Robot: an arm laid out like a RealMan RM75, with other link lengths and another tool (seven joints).
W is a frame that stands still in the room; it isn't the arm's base.
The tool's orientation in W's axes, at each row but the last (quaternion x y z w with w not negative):
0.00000, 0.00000, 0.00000, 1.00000
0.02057, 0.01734, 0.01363, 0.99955
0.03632, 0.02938, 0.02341, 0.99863
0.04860, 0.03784, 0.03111, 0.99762
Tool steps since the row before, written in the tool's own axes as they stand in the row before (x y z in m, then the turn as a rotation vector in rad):
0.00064, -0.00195, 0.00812, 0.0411, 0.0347, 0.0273
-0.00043, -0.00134, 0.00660, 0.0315, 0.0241, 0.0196
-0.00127, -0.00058, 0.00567, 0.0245, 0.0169, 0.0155
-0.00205, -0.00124, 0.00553, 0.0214, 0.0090, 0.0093
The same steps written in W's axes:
0.00064, -0.00195, 0.00812, 0.0411, 0.0347, 0.0273
-0.00016, -0.00162, 0.00655, 0.0315, 0.0242, 0.0195
-0.00090, -0.00104, 0.00567, 0.0246, 0.0169, 0.0153
-0.00153, -0.00189, 0.00551, 0.0215, 0.0095, 0.0086

